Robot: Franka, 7 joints.
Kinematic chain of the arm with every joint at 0, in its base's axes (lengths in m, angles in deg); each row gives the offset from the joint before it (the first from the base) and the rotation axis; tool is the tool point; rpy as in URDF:
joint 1: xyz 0 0 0.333 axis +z
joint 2: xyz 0 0 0 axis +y
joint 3: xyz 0 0 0.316 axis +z
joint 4: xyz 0.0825 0 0 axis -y
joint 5: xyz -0.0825 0 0.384 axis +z
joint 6: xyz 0 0 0 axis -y
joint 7: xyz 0.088 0 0 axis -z
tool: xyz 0 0 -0.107 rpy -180 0 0
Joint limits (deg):
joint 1: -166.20..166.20
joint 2: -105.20..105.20
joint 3: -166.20..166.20
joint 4: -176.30..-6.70
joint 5: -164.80..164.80
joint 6: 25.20..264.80
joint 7: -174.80..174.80
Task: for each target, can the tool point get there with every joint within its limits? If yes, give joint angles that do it. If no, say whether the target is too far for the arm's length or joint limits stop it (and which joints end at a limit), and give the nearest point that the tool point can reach.
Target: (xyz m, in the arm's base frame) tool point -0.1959 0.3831 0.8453
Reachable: yes | joints 138.94 -0.77 -39.55 -67.96 77.31 48.92 57.09
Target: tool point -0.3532 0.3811 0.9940
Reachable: yes | joints -96.81 -33.06 -78.34 -46.99 24.60 143.63 71.04
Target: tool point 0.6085 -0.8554 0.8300
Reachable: no: too far | nearest point 0.4495 -0.6318 0.7001 | short by 0.304 m
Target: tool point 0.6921 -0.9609 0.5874
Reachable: no: too far | nearest point 0.4902 -0.6806 0.5132 | short by 0.353 m
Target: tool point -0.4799 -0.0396 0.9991
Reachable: yes | joints 20.06 -16.06 136.97 -30.04 -106.61 180.73 -109.69
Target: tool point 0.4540 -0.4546 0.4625
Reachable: yes | joints -19.01 28.64 -46.84 -94.38 -79.52 215.35 37.90
